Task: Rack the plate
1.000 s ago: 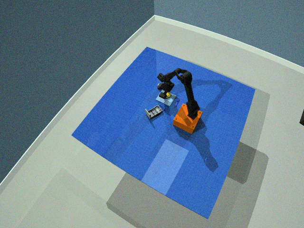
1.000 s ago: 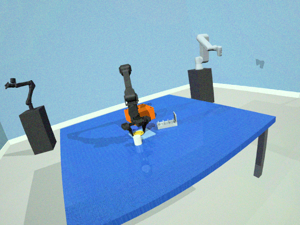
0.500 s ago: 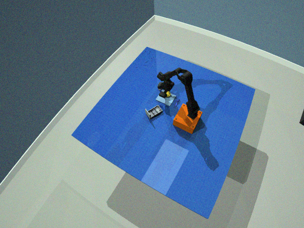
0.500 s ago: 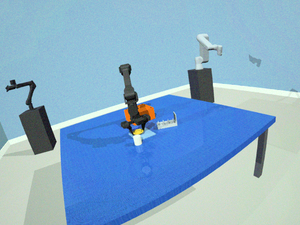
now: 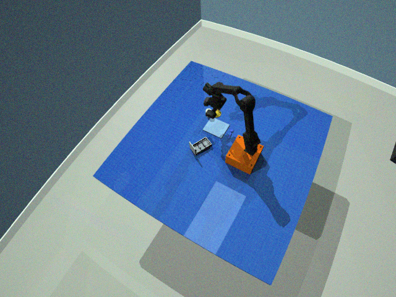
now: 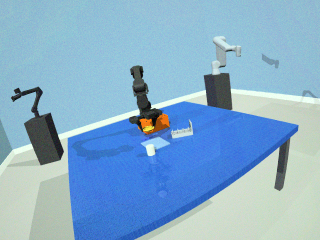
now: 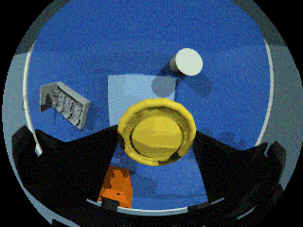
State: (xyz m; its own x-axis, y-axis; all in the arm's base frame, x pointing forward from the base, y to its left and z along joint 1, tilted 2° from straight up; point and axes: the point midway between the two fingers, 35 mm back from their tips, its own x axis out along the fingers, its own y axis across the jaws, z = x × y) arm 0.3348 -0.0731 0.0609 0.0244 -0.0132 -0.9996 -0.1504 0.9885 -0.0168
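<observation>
My gripper tip is 40 mm past the grey dish rack, 220 mm to the right of it and 80 mm above it. The rest, counted from my gripper tip: white cup: 90 mm ahead, 30 mm to the right, 80 mm below; pale blue mat: 20 mm behind, 30 mm to the left, 100 mm below; yellow plate: 10 mm above.
</observation>
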